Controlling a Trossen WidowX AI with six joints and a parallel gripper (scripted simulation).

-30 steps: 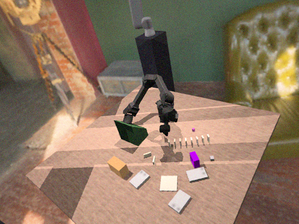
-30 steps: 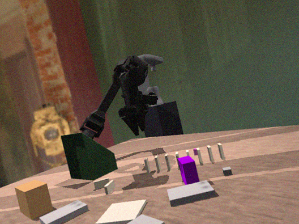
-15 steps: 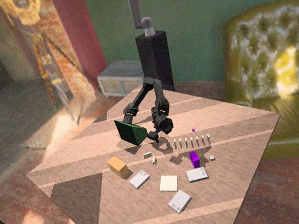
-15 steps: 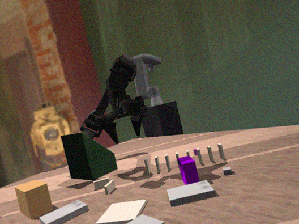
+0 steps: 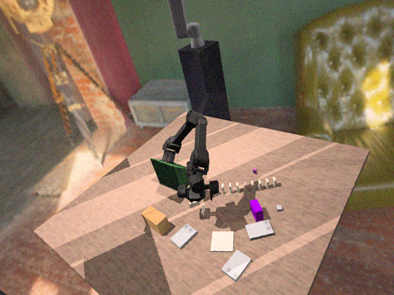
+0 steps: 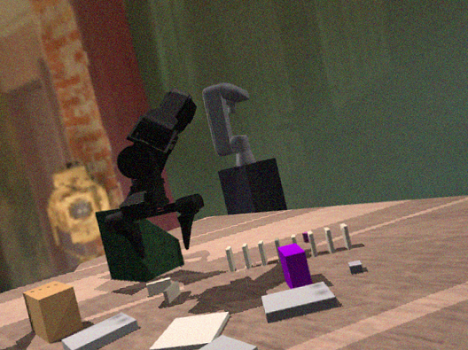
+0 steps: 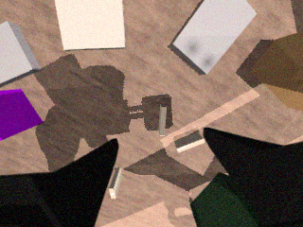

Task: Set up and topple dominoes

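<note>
Right now the white slab is 16 cm ahead of my gripper tip, 7 cm to the right of it and 9 cm below it. The rest, counted from my gripper tip: purple block 21 cm ahead, 13 cm to the left, 6 cm below; then tan box 15 cm behind, 18 cm to the right, 5 cm below; then small grey cube 27 cm ahead, 22 cm to the left, 9 cm below.
</note>
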